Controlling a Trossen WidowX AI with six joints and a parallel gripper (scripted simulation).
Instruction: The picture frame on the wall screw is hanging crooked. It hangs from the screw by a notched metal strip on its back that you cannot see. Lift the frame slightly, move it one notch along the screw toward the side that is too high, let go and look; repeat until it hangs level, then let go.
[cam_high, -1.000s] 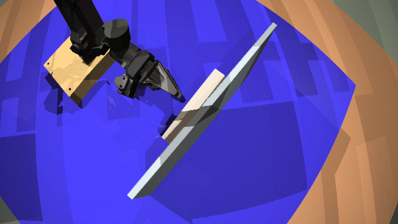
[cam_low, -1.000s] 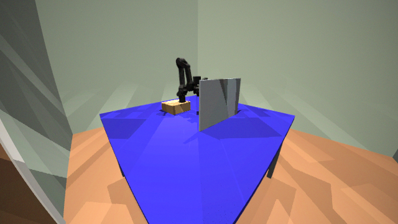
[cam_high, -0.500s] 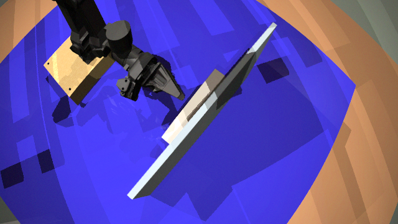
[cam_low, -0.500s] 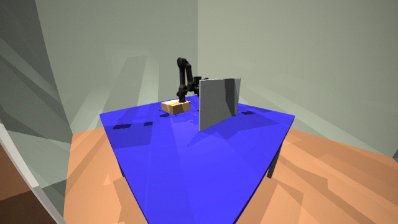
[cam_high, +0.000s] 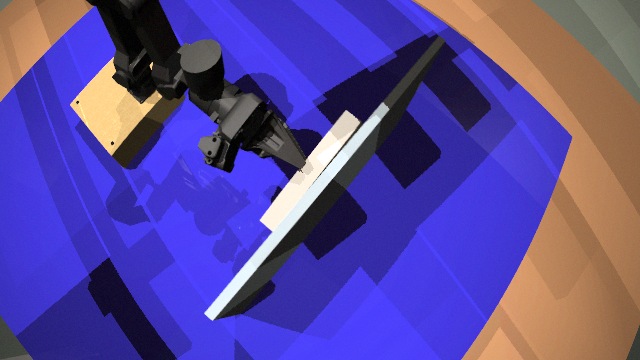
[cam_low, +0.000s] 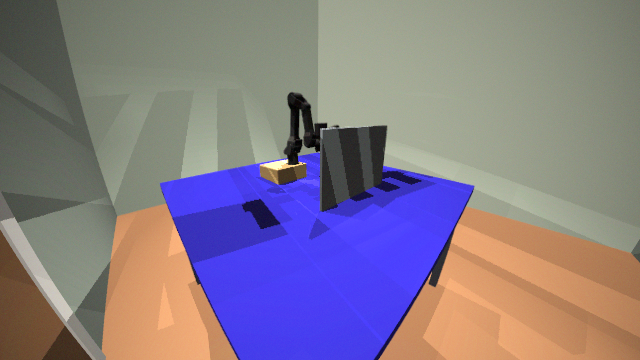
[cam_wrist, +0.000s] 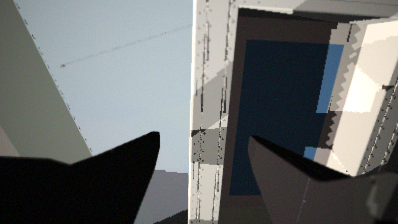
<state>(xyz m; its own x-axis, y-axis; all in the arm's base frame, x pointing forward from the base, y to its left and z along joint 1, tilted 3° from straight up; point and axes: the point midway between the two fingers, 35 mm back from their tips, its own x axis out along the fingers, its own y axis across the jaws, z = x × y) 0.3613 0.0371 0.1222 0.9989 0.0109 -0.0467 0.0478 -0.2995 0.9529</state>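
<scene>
My gripper tip is now 20 mm short of the picture frame, 20 mm to the right of it and 50 mm above it. The rest, counted from my gripper tip: grey wall panel (30 mm ahead, 10 mm to the left, 60 mm below).
</scene>
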